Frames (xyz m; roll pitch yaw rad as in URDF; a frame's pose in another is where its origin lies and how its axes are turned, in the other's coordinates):
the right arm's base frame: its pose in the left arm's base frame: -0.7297 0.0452 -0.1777 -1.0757 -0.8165 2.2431
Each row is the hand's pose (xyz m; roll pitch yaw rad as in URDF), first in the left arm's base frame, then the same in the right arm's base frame.
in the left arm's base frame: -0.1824 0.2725 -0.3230 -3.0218 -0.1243 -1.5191
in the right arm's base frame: -0.2175 -0.2877 -0.4922 2.1020 -0.9748 -2.5389
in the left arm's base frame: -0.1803 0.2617 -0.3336 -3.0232 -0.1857 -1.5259
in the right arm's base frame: -0.2319 -0.2851 -0.4878 2.0161 -1.0033 -2.4391
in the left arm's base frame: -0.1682 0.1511 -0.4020 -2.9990 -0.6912 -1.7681
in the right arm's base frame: -0.3462 -0.2760 -0.4252 0.9004 -1.1141 -1.2853
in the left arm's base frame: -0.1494 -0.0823 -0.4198 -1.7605 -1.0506 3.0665
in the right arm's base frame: -0.4922 -0.3278 -0.2487 0.0343 -0.5076 -0.1528
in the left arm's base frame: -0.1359 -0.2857 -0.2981 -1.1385 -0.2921 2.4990
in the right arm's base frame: -0.5183 -0.4534 -0.0489 0.0812 0.0138 0.5654
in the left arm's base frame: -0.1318 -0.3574 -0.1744 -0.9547 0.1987 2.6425
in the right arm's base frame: -0.4683 -0.5459 0.0481 0.2864 0.0415 1.0758
